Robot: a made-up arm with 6 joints.
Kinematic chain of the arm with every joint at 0, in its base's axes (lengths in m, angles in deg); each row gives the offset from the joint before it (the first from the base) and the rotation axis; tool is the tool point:
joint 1: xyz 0 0 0.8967 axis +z
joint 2: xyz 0.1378 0 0 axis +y
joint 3: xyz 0 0 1.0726 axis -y
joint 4: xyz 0 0 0.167 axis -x
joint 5: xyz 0.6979 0 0 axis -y
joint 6: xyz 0.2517 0 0 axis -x
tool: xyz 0 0 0
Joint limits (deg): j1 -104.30..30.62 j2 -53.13..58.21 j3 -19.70..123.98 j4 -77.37..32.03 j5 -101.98..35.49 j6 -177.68..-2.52
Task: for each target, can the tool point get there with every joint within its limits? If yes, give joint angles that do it. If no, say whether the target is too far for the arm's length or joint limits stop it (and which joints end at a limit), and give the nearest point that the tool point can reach.
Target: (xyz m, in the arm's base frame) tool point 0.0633 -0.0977 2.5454
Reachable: yes | joints -55.92 -34.10 10.61 3.83 -7.90 -156.61
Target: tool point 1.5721 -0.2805 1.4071
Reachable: yes | joints -13.51 44.55 29.41 -22.50 -79.03 -162.22
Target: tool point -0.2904 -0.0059 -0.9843
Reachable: no: joint limits stop it (at a limit: joint 1, joint 2, joint 3) | nearest point -0.3305 -1.1686 0.6109 | short by 1.974 m
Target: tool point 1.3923 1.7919 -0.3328
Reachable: no: too far | nearest point 1.2471 0.8799 0.6639 | short by 1.359 m
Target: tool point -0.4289 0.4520 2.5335
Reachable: yes | joints -42.76 -43.93 48.25 -12.44 -48.62 -66.24
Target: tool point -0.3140 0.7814 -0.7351
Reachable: no: joint limits stop it (at a limit: joint 1, joint 2, joint 3) | nearest point 0.9956 0.7026 0.6327 | short by 1.895 m
